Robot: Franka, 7 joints.
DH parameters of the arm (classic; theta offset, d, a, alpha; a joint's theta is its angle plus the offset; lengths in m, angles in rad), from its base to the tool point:
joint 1: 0 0.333 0 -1.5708
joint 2: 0 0 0 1.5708
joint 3: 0 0.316 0.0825 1.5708
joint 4: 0 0 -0.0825 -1.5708
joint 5: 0 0.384 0 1.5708
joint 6: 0 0 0.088 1.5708
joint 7: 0 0.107 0 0
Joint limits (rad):
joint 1: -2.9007..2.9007
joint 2: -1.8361..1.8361
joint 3: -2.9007..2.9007
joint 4: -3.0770..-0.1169
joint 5: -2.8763..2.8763
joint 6: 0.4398..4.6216
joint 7: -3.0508..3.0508
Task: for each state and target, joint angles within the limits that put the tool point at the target. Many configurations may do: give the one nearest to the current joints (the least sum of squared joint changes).
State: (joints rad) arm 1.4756 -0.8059 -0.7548 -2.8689 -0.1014 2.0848 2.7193
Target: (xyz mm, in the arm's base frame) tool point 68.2 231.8 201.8
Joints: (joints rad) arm 1.7777 -0.3326 -0.6131 -3.0242 -0.0801 2.2335 2.7193
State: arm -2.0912 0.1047 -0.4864 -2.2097 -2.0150 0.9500 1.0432
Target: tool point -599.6 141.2 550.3
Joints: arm -2.5591 0.3550 -0.7495 -1.8342 -2.1431 1.2425 1.0432
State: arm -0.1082 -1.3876 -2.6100 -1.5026 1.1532 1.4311 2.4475
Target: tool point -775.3 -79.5 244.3
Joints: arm -0.2977 -1.1886 -2.6244 -0.9797 1.2866 1.7033 2.4475
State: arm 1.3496 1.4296 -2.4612 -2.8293 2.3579 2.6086 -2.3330
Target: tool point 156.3 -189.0 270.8
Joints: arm 1.6925 0.8326 -2.0242 -3.0770 2.5532 2.7943 -2.3330
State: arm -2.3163 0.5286 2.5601 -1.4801 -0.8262 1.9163 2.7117
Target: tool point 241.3 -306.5 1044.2
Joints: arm -2.2470 0.5466 2.2879 -0.9824 -0.8909 2.1922 2.7117
